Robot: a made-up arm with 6 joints. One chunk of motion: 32 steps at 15 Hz.
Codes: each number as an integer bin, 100 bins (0 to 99) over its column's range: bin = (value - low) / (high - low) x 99, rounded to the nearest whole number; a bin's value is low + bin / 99 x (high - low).
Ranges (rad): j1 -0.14..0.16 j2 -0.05..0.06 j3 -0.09..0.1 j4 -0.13..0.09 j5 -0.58..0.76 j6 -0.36..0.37
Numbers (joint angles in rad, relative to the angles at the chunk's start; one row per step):
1: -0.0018 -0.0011 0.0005 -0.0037 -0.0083 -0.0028
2: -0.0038 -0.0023 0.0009 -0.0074 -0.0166 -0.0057
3: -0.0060 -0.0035 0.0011 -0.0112 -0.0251 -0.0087
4: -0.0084 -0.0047 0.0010 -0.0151 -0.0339 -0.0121
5: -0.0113 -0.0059 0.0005 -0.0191 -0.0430 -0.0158
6: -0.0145 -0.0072 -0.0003 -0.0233 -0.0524 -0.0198
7: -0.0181 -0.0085 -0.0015 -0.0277 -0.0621 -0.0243
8: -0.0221 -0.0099 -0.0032 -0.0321 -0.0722 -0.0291
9: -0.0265 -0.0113 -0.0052 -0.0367 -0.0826 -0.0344
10: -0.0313 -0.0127 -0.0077 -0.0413 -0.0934 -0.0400
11: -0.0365 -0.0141 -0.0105 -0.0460 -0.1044 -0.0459
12: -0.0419 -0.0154 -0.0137 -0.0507 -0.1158 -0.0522
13: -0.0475 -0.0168 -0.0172 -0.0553 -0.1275 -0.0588
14: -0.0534 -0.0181 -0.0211 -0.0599 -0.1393 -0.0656
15: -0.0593 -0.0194 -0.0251 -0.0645 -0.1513 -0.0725
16: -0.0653 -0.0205 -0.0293 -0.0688 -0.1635 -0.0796
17: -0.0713 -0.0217 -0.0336 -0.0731 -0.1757 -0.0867
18: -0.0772 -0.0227 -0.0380 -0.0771 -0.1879 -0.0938
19: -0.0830 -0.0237 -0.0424 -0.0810 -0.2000 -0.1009
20: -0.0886 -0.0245 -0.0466 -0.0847 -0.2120 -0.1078
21: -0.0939 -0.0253 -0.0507 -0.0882 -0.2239 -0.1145
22: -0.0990 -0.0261 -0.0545 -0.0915 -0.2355 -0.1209
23: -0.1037 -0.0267 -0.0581 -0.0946 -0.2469 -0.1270
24: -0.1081 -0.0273 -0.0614 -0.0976 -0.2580 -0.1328
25: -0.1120 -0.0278 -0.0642 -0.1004 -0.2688 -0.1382
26: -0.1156 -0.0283 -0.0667 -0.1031 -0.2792 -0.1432
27: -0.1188 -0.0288 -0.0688 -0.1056 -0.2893 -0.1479
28: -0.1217 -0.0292 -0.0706 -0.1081 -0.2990 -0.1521
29: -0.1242 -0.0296 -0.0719 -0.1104 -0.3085 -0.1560
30: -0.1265 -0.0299 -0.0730 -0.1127 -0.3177 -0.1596
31: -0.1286 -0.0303 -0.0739 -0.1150 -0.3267 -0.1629
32: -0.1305 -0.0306 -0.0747 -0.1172 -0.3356 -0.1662
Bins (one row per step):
1: 46 44 47 57 42 48
2: 45 43 47 55 42 48
3: 44 42 47 53 41 48
4: 43 41 47 52 40 47
5: 42 40 47 50 40 47
6: 41 39 47 48 39 46
7: 40 37 46 46 38 46
8: 39 36 45 44 38 45
9: 37 35 44 42 37 44
10: 36 34 43 40 36 43
11: 34 32 41 38 35 43
12: 32 31 40 36 34 42
13: 31 30 38 34 33 41
14: 29 29 36 32 33 40
15: 27 28 34 29 32 39
16: 25 27 32 28 31 38
17: 23 25 29 26 30 37
18: 21 25 27 24 29 36
19: 19 24 25 22 28 35
20: 17 23 23 20 27 34
21: 15 22 20 19 26 33
22: 14 22 18 17 25 32
23: 12 21 17 16 25 32
24: 11 20 15 15 24 31
25: 9 20 13 13 23 30
26: 8 20 12 12 22 29
27: 7 19 11 11 21 29
28: 6 19 10 10 21 28
29: 5 18 9 9 20 28
30: 4 18 9 8 19 27
31: 4 18 8 7 19 27
32: 3 17 8 6 18 26

